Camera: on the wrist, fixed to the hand. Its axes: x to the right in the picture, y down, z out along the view.
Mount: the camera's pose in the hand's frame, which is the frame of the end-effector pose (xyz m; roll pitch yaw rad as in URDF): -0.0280 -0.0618 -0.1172 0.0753 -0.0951 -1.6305
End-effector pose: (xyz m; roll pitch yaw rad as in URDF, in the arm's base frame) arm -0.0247 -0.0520 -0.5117 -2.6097 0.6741 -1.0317
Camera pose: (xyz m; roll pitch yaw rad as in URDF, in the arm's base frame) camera 0.0012 -0.1073 -0.3908 -2.3661 -0.3757 0.3036
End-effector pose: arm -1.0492 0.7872 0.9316 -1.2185 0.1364 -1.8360
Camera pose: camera -1.1693 0.8461 0.9528 -0.2337 -1.3037 -3.1288
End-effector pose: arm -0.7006 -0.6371 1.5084 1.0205 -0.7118 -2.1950
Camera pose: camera -0.6769 -0.7198 1.4038 1.0037 0.6978 -3.0958
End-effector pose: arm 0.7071 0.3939 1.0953 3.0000 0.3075 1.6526
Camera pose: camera 0.6292 0.3933 1.2060 -2.7438 0.2067 -2.9291
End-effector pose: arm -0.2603 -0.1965 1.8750 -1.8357 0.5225 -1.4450
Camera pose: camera -0.3539 -0.2293 1.9673 -2.0975 -0.9958 -0.7415
